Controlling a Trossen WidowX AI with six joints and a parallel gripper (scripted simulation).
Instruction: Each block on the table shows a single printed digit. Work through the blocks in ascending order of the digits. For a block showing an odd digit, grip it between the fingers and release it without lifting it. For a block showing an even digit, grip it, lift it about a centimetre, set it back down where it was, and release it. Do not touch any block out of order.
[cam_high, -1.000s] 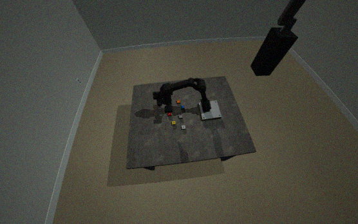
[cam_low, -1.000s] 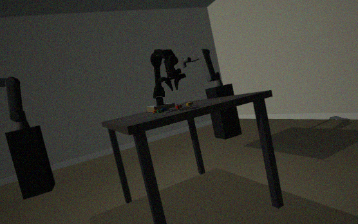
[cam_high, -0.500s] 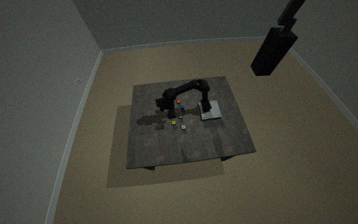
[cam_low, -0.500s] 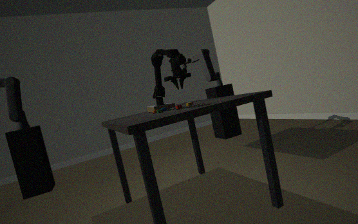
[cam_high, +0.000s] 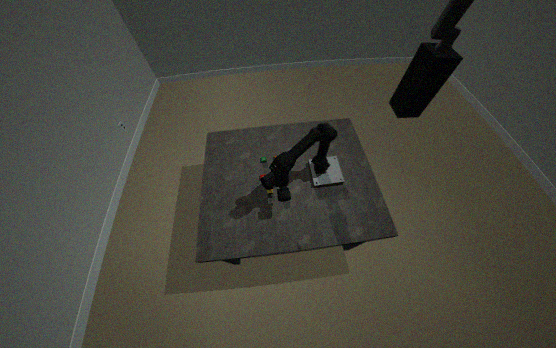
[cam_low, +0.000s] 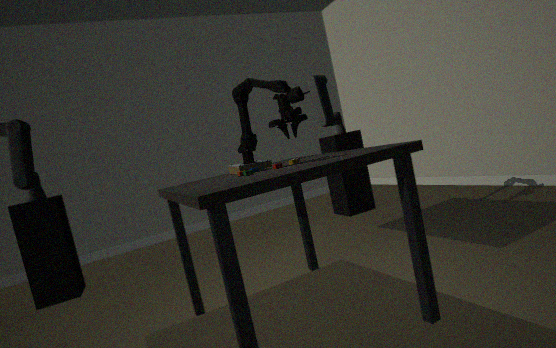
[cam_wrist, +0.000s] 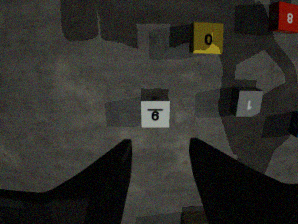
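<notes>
Now: gripper tip 110 mm above the white block and 20 mm past it. The rest, counted from my gripper tip: red block 150 mm to the right, 110 mm below, 110 mm ahead; then yellow block 110 mm below, 70 mm ahead, 50 mm to the right; then grey block 110 mm to the right, 110 mm below.
</notes>
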